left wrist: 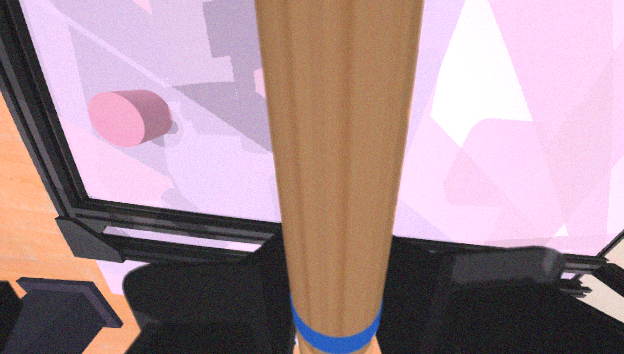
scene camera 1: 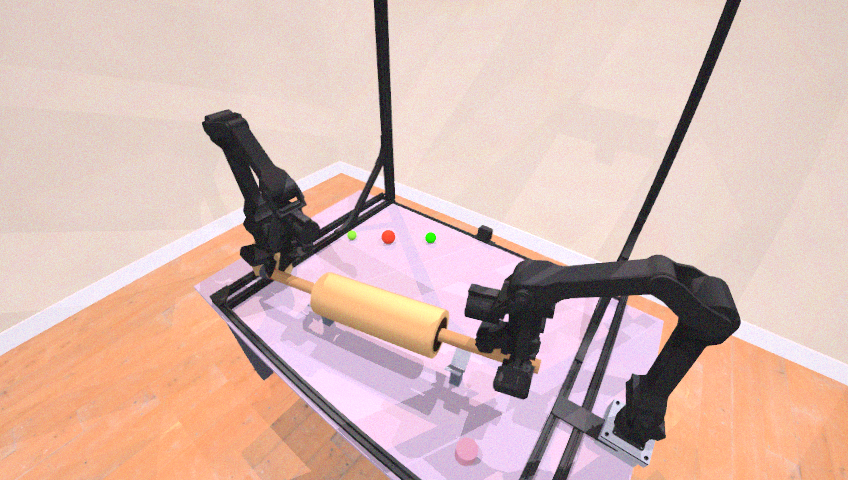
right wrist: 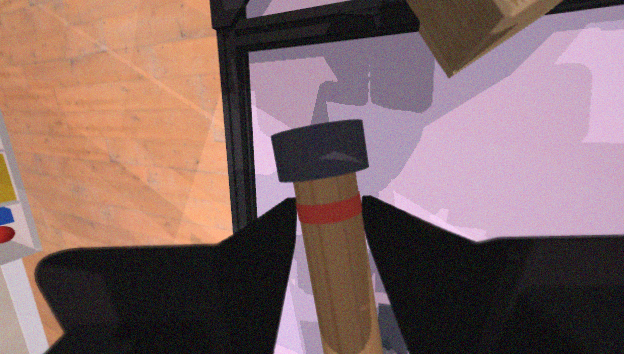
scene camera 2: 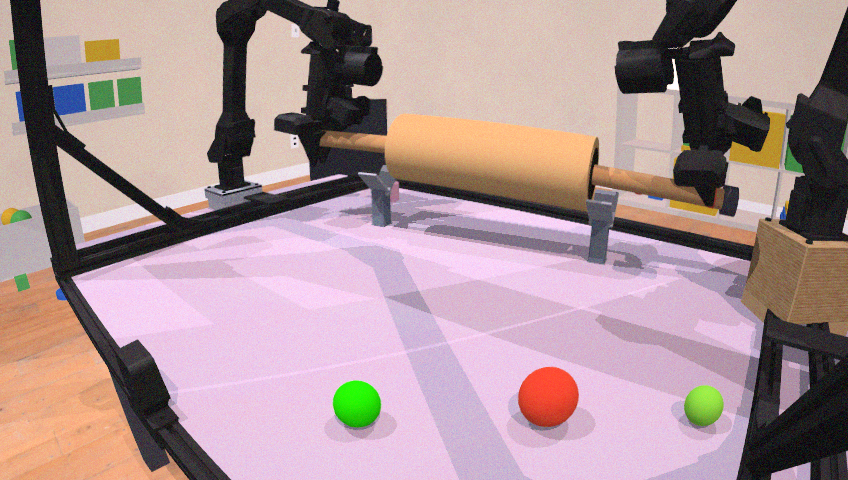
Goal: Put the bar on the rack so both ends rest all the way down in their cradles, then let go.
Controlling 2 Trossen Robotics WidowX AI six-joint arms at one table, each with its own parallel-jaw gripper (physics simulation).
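Places are measured from the left arm's base along level axes (x down, y left, z ahead), in centimetres.
Pixels of known places: left gripper, between the fingertips: (scene camera 2: 317, 164); right gripper, between the fingertips: (scene camera 1: 274, 275) (right wrist: 328, 205) (scene camera 2: 710, 198); left arm's base, origin of its link: (scene camera 1: 631, 429) (scene camera 2: 232, 186); right arm's base, origin of its link: (scene camera 2: 813, 231).
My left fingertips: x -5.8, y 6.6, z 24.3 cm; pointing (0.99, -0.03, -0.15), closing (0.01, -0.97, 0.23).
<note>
For each thing: its top centre in the pictures, then the offset to it from my left fingertips.
- green ball, centre of its top: (scene camera 2: 354, 384) (scene camera 1: 430, 233) dz +49.0, dx +6.2, dy -33.1 cm
- red ball, centre of its top: (scene camera 2: 552, 372) (scene camera 1: 388, 231) dz +60.1, dx +5.2, dy -23.5 cm
- lime ball, centre of its top: (scene camera 2: 709, 389) (scene camera 1: 351, 231) dz +71.4, dx +6.6, dy -16.7 cm
- pink cylinder, centre of its top: (left wrist: 116, 121) (scene camera 2: 388, 182) (scene camera 1: 467, 448) dz +1.2, dx +6.3, dy +16.5 cm
The bar (scene camera 1: 377, 315) (scene camera 2: 490, 157) (left wrist: 340, 150) (right wrist: 341, 280) is a thick tan roller with thinner wooden ends. It is held above the rack, whose two grey cradle posts show in scene camera 1 (scene camera 1: 456, 375) and scene camera 2 (scene camera 2: 381, 208) (scene camera 2: 598, 237). In scene camera 2 a gap shows above the left post; the right post's top overlaps the bar's lower edge, so its gap is unclear. My left gripper (scene camera 1: 512, 355) (scene camera 2: 312, 141) (left wrist: 324, 218) is shut on the blue-banded end. My right gripper (scene camera 1: 270, 267) (scene camera 2: 708, 191) (right wrist: 328, 205) is shut on the red-banded end, beside its dark cap (right wrist: 320, 151).
A green ball (scene camera 1: 430, 237) (scene camera 2: 357, 403), a red ball (scene camera 1: 387, 236) (scene camera 2: 548, 396) and a lime ball (scene camera 1: 351, 235) (scene camera 2: 703, 405) lie on the table. A pink cylinder (scene camera 1: 466, 451) (left wrist: 117, 119) stands near the frame. A wooden block (scene camera 2: 800, 270) (right wrist: 462, 30) is at the right arm's base.
</note>
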